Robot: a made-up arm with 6 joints.
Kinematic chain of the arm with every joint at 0, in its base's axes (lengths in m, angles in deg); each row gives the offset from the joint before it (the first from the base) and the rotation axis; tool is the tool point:
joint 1: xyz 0 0 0.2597 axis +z
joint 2: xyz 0 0 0 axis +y
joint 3: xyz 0 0 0.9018 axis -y
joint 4: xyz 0 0 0 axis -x
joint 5: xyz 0.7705 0 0 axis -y
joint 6: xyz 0 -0.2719 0 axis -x
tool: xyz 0 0 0
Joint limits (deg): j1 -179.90..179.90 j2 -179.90..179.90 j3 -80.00..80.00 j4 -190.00..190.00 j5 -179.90..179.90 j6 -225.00..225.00
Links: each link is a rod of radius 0.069 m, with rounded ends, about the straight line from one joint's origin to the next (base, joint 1, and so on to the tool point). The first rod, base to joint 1, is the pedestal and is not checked.
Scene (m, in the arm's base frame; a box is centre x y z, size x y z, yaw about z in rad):
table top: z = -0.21
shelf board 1: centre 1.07 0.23 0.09 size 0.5 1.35 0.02 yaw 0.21
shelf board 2: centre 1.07 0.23 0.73 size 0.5 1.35 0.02 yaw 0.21
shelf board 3: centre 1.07 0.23 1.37 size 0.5 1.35 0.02 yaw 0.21
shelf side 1: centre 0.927 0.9 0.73 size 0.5 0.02 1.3 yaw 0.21
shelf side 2: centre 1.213 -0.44 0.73 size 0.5 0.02 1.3 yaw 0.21
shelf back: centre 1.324 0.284 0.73 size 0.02 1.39 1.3 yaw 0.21
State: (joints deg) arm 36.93 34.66 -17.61 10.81 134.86 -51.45
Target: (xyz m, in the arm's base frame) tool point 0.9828 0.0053 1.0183
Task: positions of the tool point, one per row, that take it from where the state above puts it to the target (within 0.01 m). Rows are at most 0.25 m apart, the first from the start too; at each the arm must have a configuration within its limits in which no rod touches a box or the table.
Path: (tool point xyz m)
1: 0.8887 0.2414 0.5244
2: 0.7647 0.0946 0.5921
3: 0.6155 -0.0302 0.6243
4: 0.4507 -0.1269 0.6200
5: 0.5553 -0.0995 0.7421
6: 0.6365 -0.0757 0.8763
7: 0.6931 -0.0565 1.0183
8: 0.8376 -0.0230 1.0312
9: 0.9828 0.0054 1.0182

